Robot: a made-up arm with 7 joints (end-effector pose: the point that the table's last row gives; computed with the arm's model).
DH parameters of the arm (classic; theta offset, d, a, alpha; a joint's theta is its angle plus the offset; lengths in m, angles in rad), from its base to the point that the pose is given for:
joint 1: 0 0.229 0 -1.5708
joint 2: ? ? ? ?
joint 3: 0 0.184 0.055 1.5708
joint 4: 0 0 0.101 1.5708
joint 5: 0 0.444 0 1.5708
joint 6: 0 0 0.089 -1.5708
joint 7: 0 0.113 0 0
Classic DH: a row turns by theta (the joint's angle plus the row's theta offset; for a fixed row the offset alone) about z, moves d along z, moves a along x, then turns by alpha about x.
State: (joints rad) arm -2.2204 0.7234 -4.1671 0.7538 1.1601 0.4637 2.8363
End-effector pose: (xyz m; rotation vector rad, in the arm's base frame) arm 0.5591 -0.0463 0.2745 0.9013 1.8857 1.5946
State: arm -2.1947 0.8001 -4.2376 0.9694 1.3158 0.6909 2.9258
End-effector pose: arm 0.5690 -0.1147 0.3807 0.8766 1.5286 2.0045
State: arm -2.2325 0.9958 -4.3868 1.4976 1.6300 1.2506 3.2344
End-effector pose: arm 0.4113 -0.3948 0.5947 0.2992 0.6733 2.5759
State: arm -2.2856 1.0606 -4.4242 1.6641 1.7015 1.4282 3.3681
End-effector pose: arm 0.2907 -0.4856 0.6279 0.0250 0.5362 2.5851
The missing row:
joint 2: 0 0 0 1.5708
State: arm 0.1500 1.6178 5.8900 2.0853 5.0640 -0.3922 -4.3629
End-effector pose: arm 0.5436 0.0248 -0.2410 -2.7879 0.4606 -0.7490
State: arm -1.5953 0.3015 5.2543 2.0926 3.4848 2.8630 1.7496
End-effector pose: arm -0.2509 -0.2530 0.7204 -1.4606 0.8280 -0.6108
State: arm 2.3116 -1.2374 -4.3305 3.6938 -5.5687 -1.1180 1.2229
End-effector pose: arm 0.4321 -0.0582 0.5687 -0.5269 -0.6358 -2.3932
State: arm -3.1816 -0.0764 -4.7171 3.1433 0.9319 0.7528 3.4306
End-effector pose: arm 0.0704 0.0368 0.9971 0.3422 0.7447 -0.3902
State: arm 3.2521 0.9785 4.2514 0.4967 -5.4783 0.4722 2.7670
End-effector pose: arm 0.3012 0.4206 0.2537 -1.1504 2.0614 0.0068
